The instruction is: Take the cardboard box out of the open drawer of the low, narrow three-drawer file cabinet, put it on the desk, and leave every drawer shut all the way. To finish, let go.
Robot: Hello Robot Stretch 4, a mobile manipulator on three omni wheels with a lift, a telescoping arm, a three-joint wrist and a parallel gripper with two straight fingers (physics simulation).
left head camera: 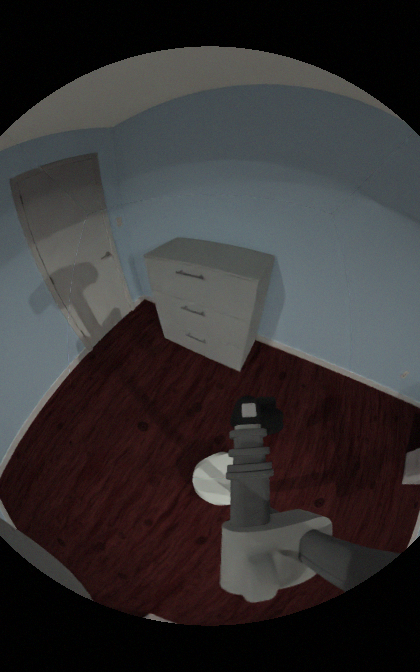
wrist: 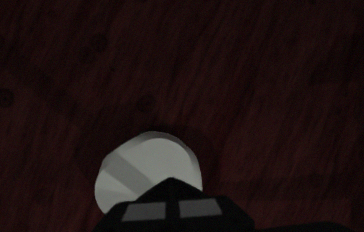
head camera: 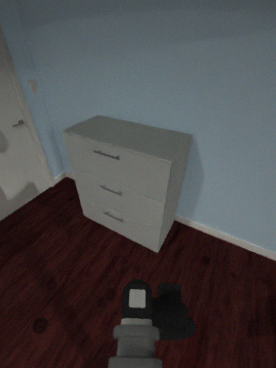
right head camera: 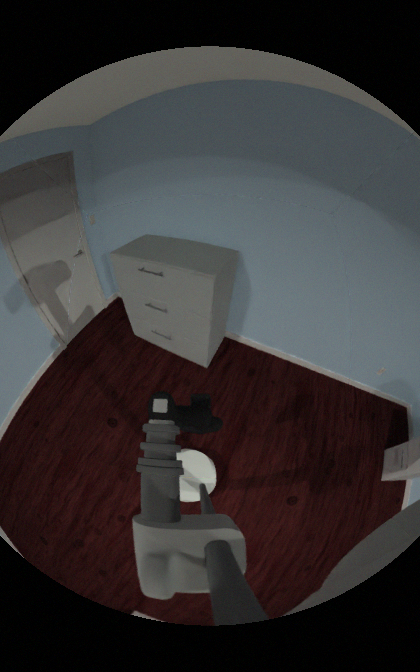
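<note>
My gripper (head camera: 170,312) (left head camera: 270,415) (right head camera: 200,415) (wrist: 172,193) is shut and empty, held over the dark red floor, away from the furniture. The cardboard box, an open drawer and the desk do not show in these views. A pale piece of furniture (left head camera: 413,467) (right head camera: 398,461) is cut off at the right edge of both side head views; handle-like lines show on it in the right one, and I cannot tell if it is the low, narrow file cabinet. A wide grey three-drawer chest (head camera: 120,180) (left head camera: 200,300) (right head camera: 167,300) stands ahead, its drawers looking shut.
A door (head camera: 15,135) (left head camera: 75,240) (right head camera: 47,240) is left of the chest. A blue wall (head camera: 150,60) runs behind it. A round white disc (left head camera: 212,480) (right head camera: 198,475) (wrist: 160,160) lies low under my arm. Dark red floor (head camera: 60,260) stretches between me and the chest.
</note>
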